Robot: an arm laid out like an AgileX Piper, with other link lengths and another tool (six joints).
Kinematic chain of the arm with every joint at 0, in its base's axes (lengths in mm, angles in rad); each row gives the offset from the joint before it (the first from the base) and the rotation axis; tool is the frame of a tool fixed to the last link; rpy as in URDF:
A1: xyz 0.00 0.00 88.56 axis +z
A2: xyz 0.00 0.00 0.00 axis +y
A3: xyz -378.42 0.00 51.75 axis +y
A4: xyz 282.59 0.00 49.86 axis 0.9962 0 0.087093
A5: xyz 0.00 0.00 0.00 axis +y
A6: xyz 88.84 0.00 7.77 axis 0.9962 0 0.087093
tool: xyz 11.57 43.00 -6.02 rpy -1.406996 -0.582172 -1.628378
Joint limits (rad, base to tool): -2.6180..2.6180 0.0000..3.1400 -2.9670..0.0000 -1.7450..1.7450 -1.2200..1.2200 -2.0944..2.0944
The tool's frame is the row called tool.
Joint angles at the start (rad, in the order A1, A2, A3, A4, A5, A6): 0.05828 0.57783 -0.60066 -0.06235 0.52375 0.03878
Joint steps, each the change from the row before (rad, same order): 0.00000 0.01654 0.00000 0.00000 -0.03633 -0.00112; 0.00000 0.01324 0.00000 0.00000 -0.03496 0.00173; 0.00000 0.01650 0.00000 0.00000 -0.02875 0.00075; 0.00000 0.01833 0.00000 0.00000 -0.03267 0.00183; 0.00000 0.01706 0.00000 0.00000 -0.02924 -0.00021
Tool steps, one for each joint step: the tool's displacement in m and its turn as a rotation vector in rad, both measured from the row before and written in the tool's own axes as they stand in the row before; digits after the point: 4 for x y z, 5 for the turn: 0.0020 -0.0032 0.0049 0.01740 0.00942 -0.00218; 0.0019 -0.0031 0.0040 0.01896 0.01073 0.00072; 0.0015 -0.0024 0.0049 0.01099 0.00558 -0.00002; 0.0016 -0.0026 0.0055 0.01285 0.00661 0.00099; 0.0013 -0.0021 0.0051 0.01097 0.00542 -0.00092
